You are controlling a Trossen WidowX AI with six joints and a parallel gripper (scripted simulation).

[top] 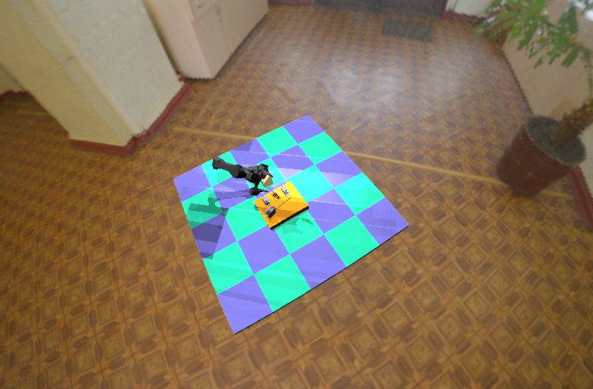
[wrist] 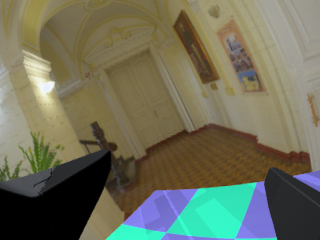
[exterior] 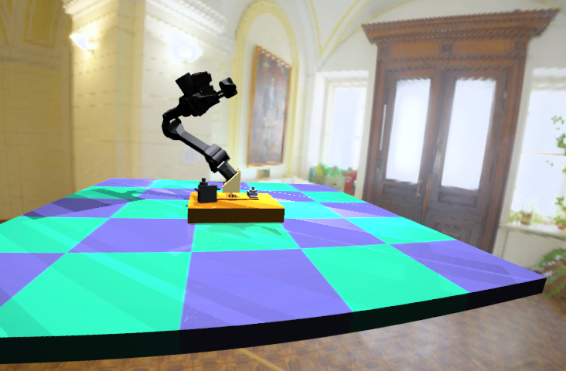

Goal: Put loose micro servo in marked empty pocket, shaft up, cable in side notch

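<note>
Right now my gripper tip is 38 cm above the orange deck, 5 cm to the right of it and 3 cm past it.
</note>
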